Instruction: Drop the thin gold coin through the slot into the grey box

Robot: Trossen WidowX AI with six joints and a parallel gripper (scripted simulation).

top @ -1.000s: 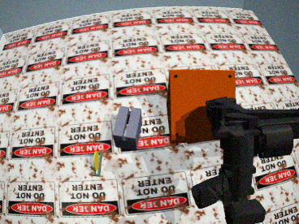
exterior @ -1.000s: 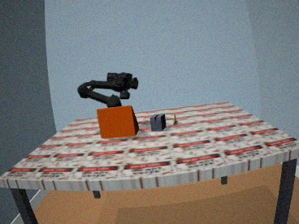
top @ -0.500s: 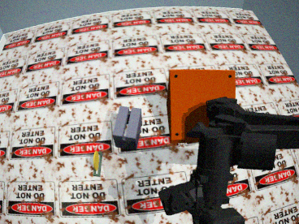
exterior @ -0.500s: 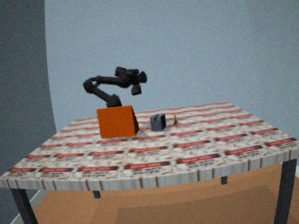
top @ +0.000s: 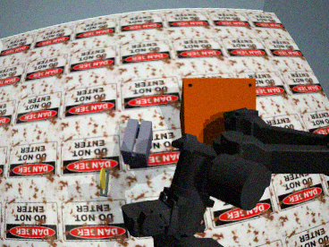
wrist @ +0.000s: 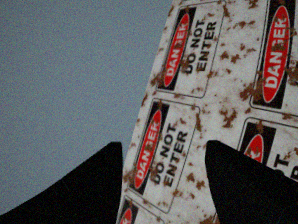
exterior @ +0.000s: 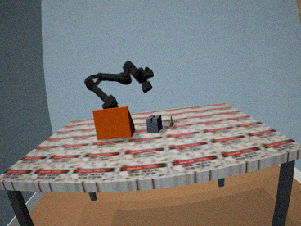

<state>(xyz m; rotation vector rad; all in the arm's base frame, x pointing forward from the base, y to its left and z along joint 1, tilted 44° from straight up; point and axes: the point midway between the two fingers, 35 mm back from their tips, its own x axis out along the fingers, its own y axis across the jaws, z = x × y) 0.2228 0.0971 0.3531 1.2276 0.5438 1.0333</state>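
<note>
Right now my gripper tip is 27 cm to the left of the gold coin, 20 cm above it and 10 cm short of it.
</note>
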